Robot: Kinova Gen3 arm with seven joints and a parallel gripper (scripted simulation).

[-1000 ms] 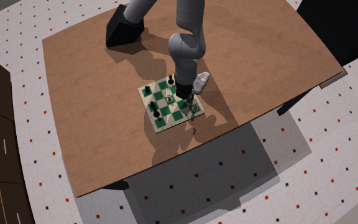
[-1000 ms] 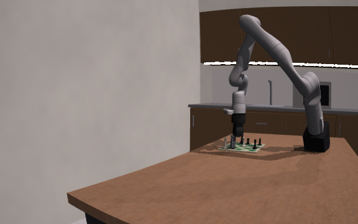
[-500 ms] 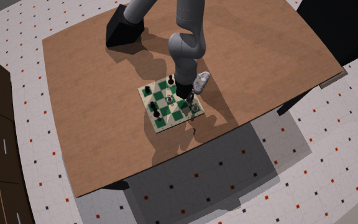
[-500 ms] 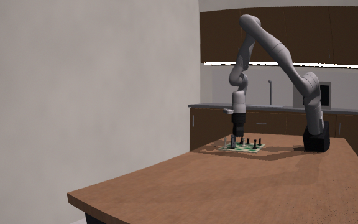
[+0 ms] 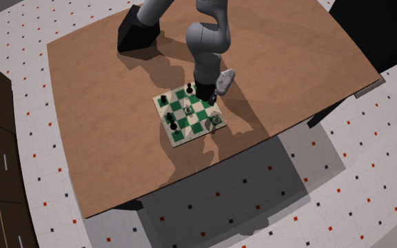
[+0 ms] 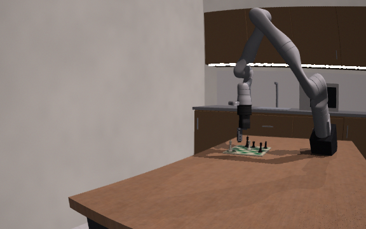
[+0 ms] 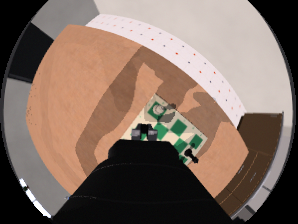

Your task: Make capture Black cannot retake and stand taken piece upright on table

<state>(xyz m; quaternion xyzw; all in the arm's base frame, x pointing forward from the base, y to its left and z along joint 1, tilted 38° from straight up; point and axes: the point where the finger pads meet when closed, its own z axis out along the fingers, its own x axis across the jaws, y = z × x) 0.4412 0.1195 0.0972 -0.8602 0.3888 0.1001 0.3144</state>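
Right now my hand is 80 mm to the left of the cream chessboard, 80 mm above it and 20 mm past it.
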